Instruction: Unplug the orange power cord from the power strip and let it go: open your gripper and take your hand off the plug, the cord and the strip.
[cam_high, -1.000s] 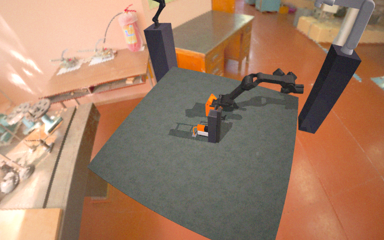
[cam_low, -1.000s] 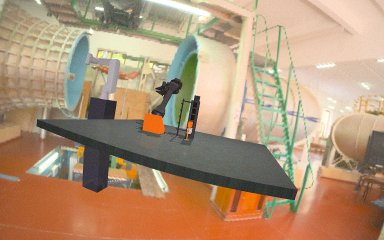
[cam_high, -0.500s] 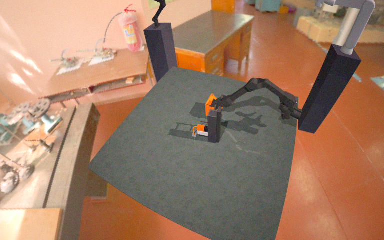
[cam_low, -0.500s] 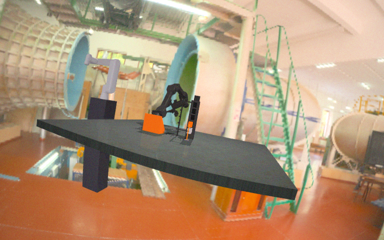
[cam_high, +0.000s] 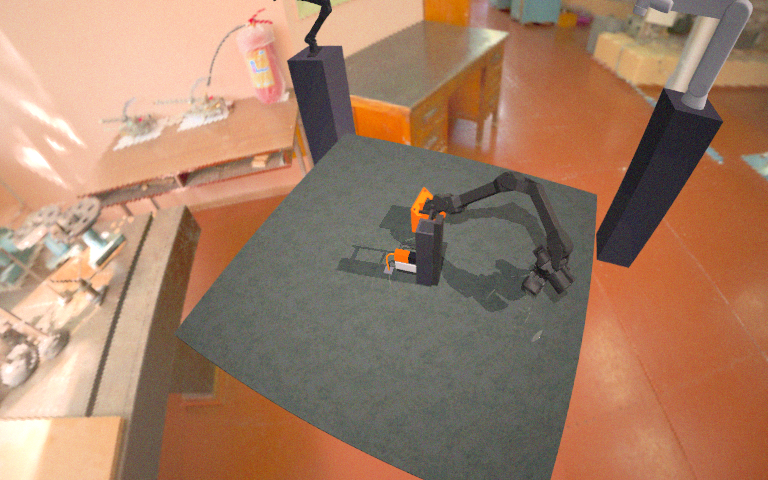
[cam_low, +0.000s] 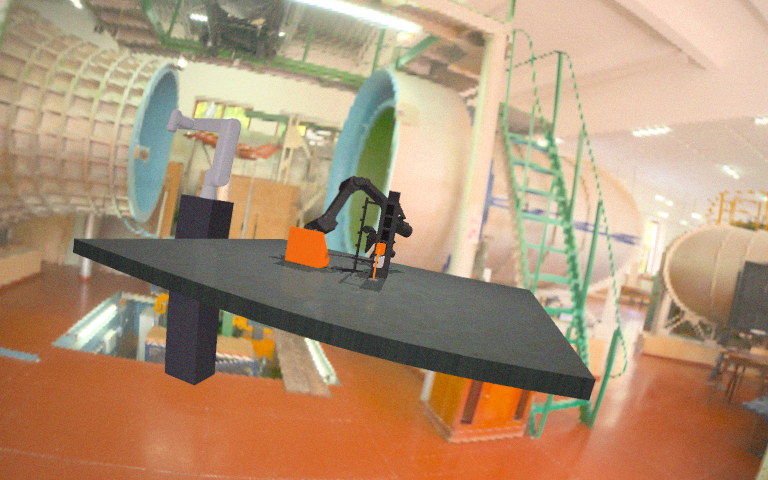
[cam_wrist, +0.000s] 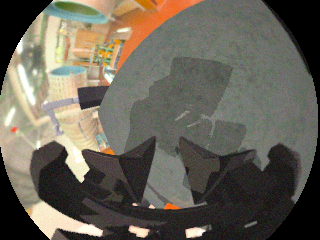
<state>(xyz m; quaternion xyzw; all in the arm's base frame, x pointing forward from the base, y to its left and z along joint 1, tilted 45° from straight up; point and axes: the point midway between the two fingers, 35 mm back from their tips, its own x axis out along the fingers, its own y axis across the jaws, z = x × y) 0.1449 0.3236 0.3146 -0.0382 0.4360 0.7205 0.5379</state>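
Right now my gripper tip is 13 cm short of the orange plug, 46 cm to the left of it and 8 cm below it.
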